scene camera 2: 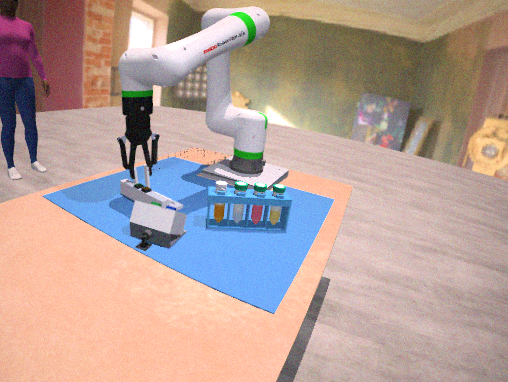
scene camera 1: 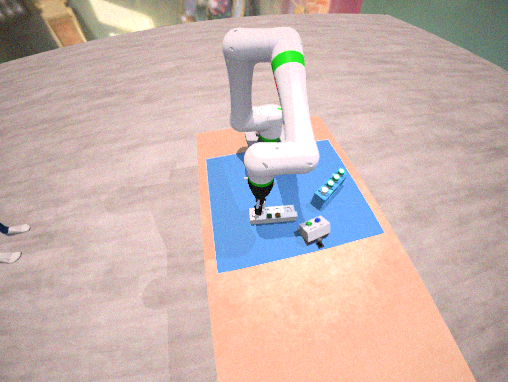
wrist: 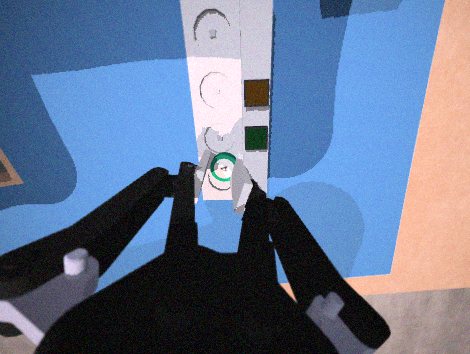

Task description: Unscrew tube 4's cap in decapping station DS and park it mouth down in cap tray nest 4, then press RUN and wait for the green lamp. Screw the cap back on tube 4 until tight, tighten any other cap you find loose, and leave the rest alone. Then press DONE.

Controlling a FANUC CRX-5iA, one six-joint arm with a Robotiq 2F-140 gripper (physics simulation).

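Frame: origin at the arm's base, x ahead, y left, z up, level; centimetres.
Where they show: gripper, fingertip midpoint: (wrist: 220, 166); arm's base, link origin: (scene camera 2: 246, 167) (scene camera 1: 269, 142).
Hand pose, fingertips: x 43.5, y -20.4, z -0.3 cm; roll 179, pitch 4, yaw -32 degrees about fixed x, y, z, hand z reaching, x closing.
Each offset is from my fingertips to the centre of the thing. Level surfaces: height alone.
A green-rimmed cap with a white top {dx +0.3, dy -0.4, dz -0.7 cm} (wrist: 223, 167) sits label up at the end nest of the white tray {dx +2.5, dy +5.2, dz +0.2 cm} (scene camera 1: 292, 215) (scene camera 2: 131, 192) (wrist: 256, 55). My gripper (scene camera 1: 258, 212) (scene camera 2: 140, 178) (wrist: 220, 166) points down with its part-opened fingers on either side of this cap; a thin gap shows at the left finger, and the right pad overlaps the rim. The fingers hide the cap in both scene views. In the blue rack (scene camera 1: 319, 200) (scene camera 2: 288, 212), one tube (scene camera 1: 325, 191) (scene camera 2: 221, 188) has a white top without green; the other tubes wear green caps.
The button box {dx +17.1, dy +19.8, dz +1.7 cm} (scene camera 1: 315, 231) (scene camera 2: 157, 220) stands near the tray, with a green button {dx +15.0, dy +17.4, dz +3.9 cm} (scene camera 1: 309, 223) and a blue button {dx +14.7, dy +21.9, dz +3.9 cm} (scene camera 1: 317, 220). On the tray, the green lamp {dx +4.7, dy +2.6, dz +2.8 cm} (wrist: 256, 138) and the brown lamp {dx +5.6, dy +6.5, dz +2.8 cm} (wrist: 256, 93) look dark. The blue mat {dz -2.5 cm} (scene camera 1: 250, 257) lies beneath.
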